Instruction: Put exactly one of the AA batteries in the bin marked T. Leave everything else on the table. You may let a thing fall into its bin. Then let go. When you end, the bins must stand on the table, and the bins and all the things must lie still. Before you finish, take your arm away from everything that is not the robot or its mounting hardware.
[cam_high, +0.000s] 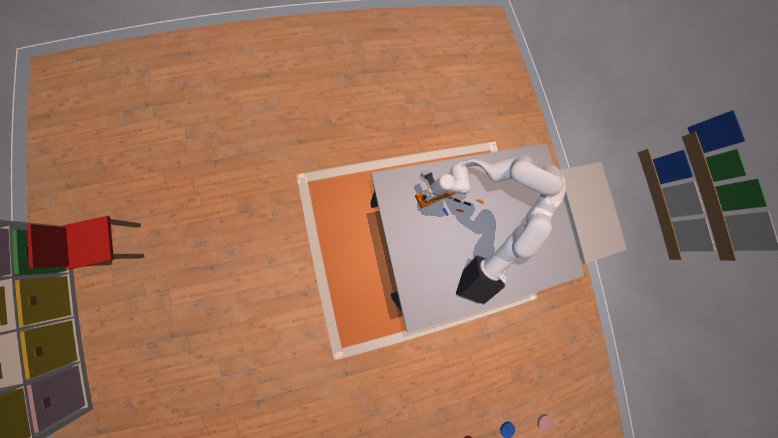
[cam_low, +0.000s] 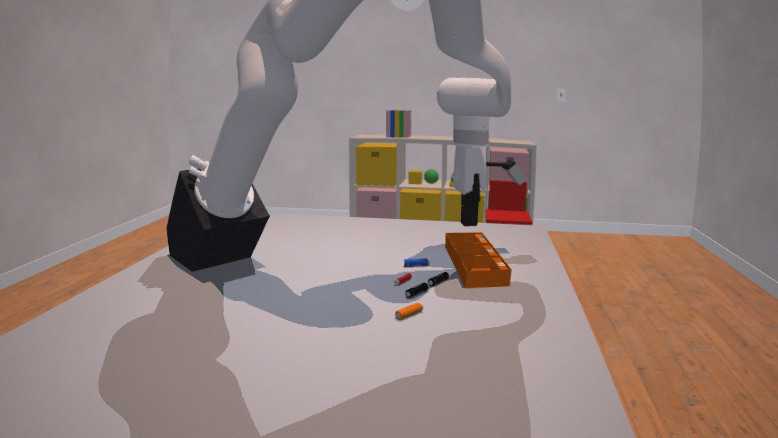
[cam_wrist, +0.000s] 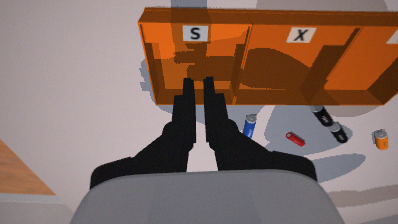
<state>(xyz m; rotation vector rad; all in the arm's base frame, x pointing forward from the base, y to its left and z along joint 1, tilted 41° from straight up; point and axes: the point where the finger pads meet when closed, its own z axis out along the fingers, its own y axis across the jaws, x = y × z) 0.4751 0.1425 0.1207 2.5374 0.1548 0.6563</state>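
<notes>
Right now my hand is 12 cm past the blue AA battery, 7 cm to the left of it and 7 cm above it. Also, from my hand: orange bin tray (8 cm to the right, 7 cm below, 1 cm behind); black battery (17 cm to the right, 10 cm behind, 7 cm below); small red battery (16 cm behind, 15 cm to the right, 8 cm below).
</notes>
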